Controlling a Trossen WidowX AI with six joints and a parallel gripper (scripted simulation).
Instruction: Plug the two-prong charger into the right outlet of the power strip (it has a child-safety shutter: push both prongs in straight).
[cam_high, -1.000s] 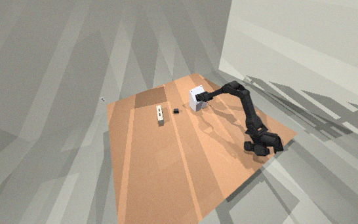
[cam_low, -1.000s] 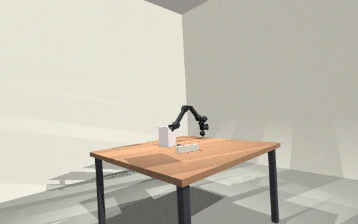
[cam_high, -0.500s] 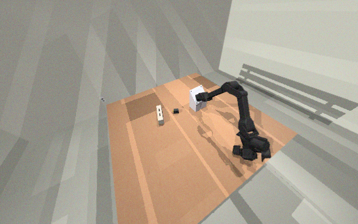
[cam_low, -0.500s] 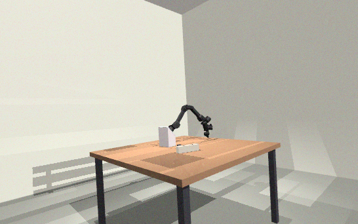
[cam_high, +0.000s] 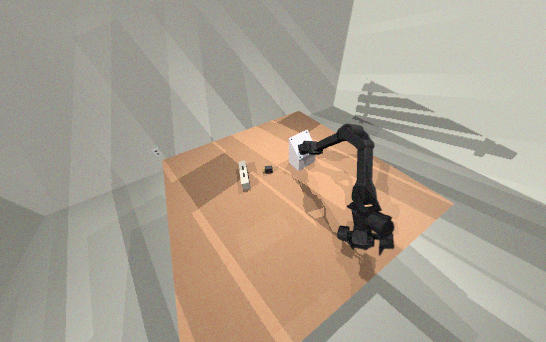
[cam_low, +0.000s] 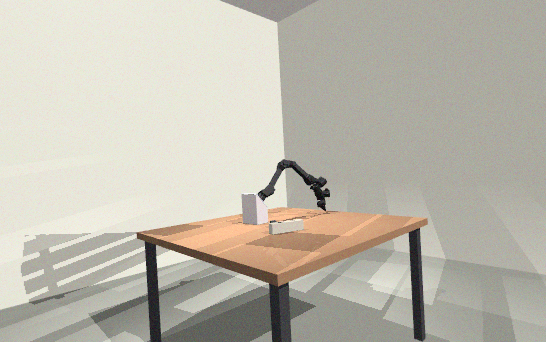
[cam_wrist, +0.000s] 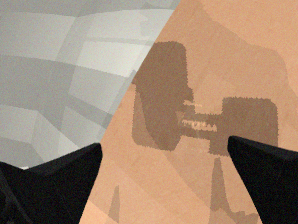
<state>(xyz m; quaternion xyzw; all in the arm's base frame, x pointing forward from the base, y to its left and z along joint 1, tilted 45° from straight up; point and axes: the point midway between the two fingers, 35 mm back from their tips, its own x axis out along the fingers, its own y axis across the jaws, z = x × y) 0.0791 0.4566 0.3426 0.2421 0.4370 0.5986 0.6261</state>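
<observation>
My gripper tip is 650 mm to the left of the black two-prong charger, 150 mm short of it and 20 mm above it.
</observation>
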